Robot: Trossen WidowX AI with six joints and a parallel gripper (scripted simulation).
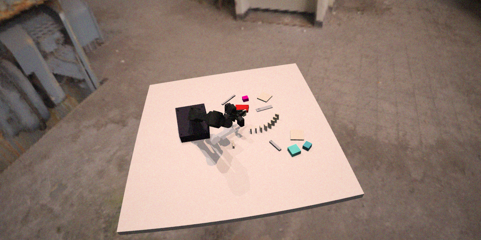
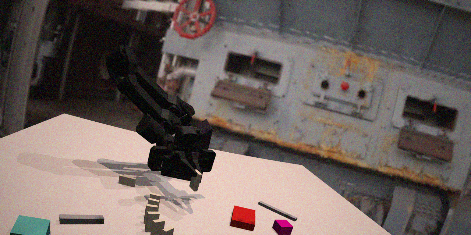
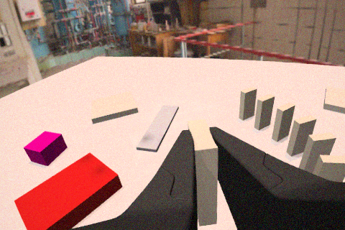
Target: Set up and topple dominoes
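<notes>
Now: gripper tip 140 mm to the right of the red block, 100 mm above it and 10 mm past it. Also, from my gripper tip: grey bar 150 mm ahead, 110 mm to the left, 110 mm below; magenta cube 240 mm to the left, 100 mm below, 40 mm ahead.
</notes>
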